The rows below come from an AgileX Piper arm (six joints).
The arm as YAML. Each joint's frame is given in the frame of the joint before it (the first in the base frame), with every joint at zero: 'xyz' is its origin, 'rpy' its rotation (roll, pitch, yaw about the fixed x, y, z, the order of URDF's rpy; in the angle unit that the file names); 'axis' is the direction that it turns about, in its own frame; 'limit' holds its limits. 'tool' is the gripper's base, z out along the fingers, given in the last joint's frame.
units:
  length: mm
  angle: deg
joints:
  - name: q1
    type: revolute
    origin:
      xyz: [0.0, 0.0, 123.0]
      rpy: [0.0, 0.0, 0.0]
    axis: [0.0, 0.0, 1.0]
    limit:
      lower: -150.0
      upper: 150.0
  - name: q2
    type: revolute
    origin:
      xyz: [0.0, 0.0, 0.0]
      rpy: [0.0, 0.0, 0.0]
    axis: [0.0, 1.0, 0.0]
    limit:
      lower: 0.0
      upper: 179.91
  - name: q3
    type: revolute
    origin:
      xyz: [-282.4, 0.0, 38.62]
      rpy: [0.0, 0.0, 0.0]
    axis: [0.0, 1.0, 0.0]
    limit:
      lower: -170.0
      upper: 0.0
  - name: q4
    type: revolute
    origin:
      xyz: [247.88, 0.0, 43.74]
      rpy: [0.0, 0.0, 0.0]
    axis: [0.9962, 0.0, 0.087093]
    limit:
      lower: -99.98
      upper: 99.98
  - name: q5
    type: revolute
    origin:
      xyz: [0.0, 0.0, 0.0]
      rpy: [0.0, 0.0, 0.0]
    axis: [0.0, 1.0, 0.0]
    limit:
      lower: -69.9
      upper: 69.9
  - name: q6
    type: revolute
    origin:
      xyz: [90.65, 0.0, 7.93]
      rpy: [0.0, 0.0, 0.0]
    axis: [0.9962, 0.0, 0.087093]
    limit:
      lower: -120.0
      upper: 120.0
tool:
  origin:
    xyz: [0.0, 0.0, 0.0]
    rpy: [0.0, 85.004, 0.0]
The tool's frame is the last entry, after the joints.
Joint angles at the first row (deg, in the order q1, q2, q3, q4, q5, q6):
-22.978, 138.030, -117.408, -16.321, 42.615, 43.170
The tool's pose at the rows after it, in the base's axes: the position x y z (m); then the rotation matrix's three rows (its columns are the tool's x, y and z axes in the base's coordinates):
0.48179 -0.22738 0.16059; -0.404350 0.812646 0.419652; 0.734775 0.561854 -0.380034; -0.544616 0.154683 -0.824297
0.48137 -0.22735 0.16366; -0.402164 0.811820 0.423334; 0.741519 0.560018 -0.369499; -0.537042 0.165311 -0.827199
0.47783 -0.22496 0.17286; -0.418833 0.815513 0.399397; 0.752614 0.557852 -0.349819; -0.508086 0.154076 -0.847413
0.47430 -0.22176 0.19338; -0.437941 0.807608 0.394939; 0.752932 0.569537 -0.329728; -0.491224 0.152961 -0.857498
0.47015 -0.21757 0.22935; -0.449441 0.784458 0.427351; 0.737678 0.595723 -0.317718; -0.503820 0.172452 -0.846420
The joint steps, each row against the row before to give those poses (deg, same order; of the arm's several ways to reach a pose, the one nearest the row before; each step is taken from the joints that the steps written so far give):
-0.513, 0.200, -0.119, 0.700, -0.302, -0.066
-0.136, -0.263, -0.257, 1.226, 0.471, -0.719
0.000, -0.943, -0.715, 1.584, 3.561, -1.559
0.001, -1.756, -1.540, 2.042, 3.978, -2.589
-0.001, -2.847, -2.592, 2.252, 3.676, -3.253

